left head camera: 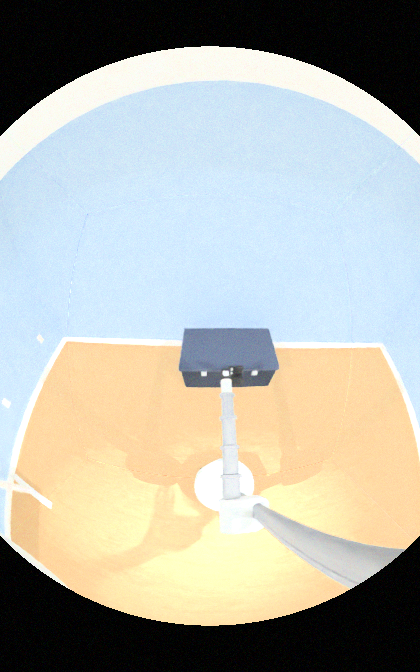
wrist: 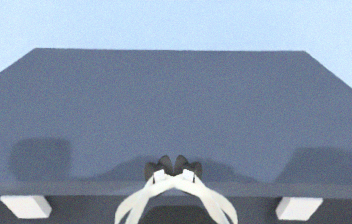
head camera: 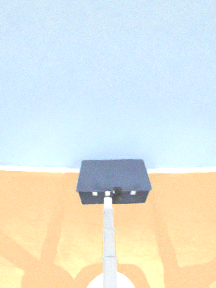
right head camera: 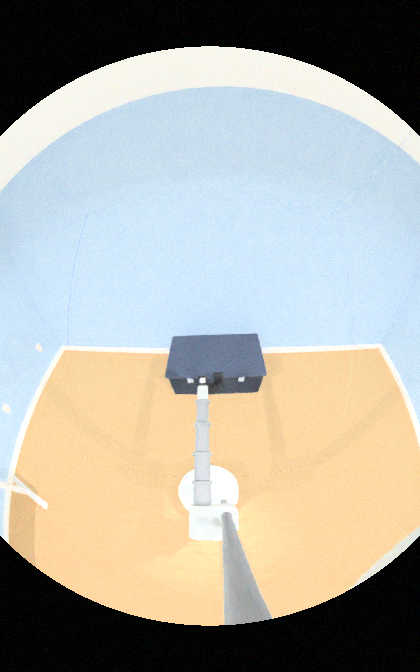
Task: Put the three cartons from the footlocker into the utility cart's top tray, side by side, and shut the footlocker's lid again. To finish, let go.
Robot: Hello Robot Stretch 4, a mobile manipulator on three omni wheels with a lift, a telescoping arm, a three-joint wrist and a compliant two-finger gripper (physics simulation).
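Places are measured from the robot's base along level axes (x ahead, y left, z up), in centimetres.
Pixels of known places: gripper, fingertip midpoint: (wrist: 173, 167).
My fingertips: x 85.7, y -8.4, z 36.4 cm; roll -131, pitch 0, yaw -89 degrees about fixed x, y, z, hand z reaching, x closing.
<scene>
Behind a point stands the place of what it marks.
The dark blue footlocker (head camera: 114, 175) @[z 32.4, x 105.7, y -8.4 cm] (left head camera: 228, 347) (right head camera: 216, 355) (wrist: 170, 100) @[z 32.4, x 105.5, y -7.8 cm] stands against the far wall. Its lid lies down over the body and looks shut. White latches show on its front. My gripper (wrist: 173, 167) @[z 36.4, x 85.7, y -8.4 cm] (head camera: 117, 191) @[z 36.4, x 85.7, y -8.4 cm] is at the middle of the lid's front edge; in the wrist view its two dark fingertips are together, with no object between them. Whether they touch the lid, I cannot tell. The three cartons do not show, and the inside of the footlocker is hidden. I cannot make out the utility cart or its top tray.
My telescoping arm (head camera: 109, 235) @[z 67.7, x 33.1, y -0.4 cm] (left head camera: 229, 435) (right head camera: 202, 440) reaches straight out to the footlocker. A thin white frame part (left head camera: 32, 491) (right head camera: 31, 492) stands at the far left by the wall. A pale grey surface (right head camera: 392, 559) shows at the lower right edge of the right head view.
</scene>
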